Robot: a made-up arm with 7 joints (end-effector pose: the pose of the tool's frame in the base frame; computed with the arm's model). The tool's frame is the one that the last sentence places. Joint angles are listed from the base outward.
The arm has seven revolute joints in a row. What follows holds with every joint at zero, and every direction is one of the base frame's. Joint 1 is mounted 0.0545 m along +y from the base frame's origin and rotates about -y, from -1.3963 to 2 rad. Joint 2 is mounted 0.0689 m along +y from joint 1 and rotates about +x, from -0.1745 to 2 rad. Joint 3 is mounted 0.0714 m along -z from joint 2 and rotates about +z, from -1.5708 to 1.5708 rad. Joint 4 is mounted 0.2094 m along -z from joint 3 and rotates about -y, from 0 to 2.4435 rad. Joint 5 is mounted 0.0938 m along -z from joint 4 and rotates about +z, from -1.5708 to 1.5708 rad. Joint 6 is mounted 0.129 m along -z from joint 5 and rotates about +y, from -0.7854 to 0.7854 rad. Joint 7 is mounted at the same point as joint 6 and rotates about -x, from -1.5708 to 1.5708 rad. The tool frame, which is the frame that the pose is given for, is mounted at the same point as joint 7; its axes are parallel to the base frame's.
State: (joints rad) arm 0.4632 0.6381 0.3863 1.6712 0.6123 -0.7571 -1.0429
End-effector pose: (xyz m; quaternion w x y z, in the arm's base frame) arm 0.2542 0.3444 -0.0495 0.0390 -0.1102 0.8310 -0.5438
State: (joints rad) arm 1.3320 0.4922 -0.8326 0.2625 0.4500 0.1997 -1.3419
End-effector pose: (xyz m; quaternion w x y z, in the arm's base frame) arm 0.4535 0.3201 -0.0704 0.4511 0.6909 -0.4654 0.3203
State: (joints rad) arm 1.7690 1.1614 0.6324 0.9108 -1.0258 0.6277 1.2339
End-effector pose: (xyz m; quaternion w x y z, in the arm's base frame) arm 0.0414 0.5477 0.1531 0.6420 0.2348 -0.6918 0.2325
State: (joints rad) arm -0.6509 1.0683 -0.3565 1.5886 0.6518 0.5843 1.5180
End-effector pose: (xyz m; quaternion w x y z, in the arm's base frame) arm 0.0440 0.3286 -0.2868 0.7381 -0.6331 0.1343 -0.1910
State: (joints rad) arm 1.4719 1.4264 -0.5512 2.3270 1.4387 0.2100 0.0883
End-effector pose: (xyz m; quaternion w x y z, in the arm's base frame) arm 0.1155 0.2378 0.1273 0.3326 -0.0991 -0.8339 -0.4292
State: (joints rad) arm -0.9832 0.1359 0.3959 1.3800 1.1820 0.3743 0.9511
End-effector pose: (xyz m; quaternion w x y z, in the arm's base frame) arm -0.1450 0.2508 -0.3391 0.7141 -0.4185 -0.3692 0.4225
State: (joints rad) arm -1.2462 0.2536 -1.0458 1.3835 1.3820 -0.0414 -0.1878
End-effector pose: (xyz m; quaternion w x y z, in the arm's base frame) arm -0.3057 0.0209 -0.2186 0.8454 -0.2595 0.3082 0.3506
